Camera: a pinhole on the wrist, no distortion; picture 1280 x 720 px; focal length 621.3 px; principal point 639.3 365.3 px. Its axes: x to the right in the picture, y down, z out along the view. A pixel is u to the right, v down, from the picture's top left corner.
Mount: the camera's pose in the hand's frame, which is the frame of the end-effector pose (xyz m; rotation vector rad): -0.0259 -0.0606 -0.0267 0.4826 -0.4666 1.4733
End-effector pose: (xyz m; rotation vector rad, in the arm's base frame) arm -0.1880 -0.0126 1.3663 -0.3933 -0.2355 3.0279
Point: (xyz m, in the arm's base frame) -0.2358 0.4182 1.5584
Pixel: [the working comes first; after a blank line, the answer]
In the camera's frame: -0.2256 -0.0781 0.3568

246.4 229.3
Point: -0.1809 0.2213 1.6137
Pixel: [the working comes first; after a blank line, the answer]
In the camera's frame: -0.0426 0.0163 0.3074

553.2 398.2
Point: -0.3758 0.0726 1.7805
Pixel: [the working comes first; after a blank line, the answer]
In the camera's frame: 0.2027 -0.1053 0.4214

938.1 210.1
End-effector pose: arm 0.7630 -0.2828 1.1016 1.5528 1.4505 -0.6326
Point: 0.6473 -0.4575 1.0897
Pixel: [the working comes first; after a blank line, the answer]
In the camera's frame: 0.0316 0.0747 0.1697

754.9 638.8
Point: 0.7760 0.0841 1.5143
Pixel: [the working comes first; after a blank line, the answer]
In the camera's frame: -0.1079 0.1307 -0.5141

behind the camera
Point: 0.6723 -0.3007 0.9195
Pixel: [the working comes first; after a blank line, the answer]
In the camera's frame: 0.0078 -0.1539 0.1326

outside the picture
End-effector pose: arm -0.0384 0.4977 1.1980 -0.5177 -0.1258 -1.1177
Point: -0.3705 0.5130 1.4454
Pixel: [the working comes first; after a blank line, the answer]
In the camera's frame: -0.1426 0.0400 0.3396

378.4 438.6
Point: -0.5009 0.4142 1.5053
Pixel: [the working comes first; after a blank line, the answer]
In the camera's frame: -0.2857 -0.0113 0.4246

221.3 348.8
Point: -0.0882 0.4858 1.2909
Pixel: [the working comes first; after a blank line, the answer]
In the camera's frame: 0.0413 -0.0446 0.0879

931.2 50.0
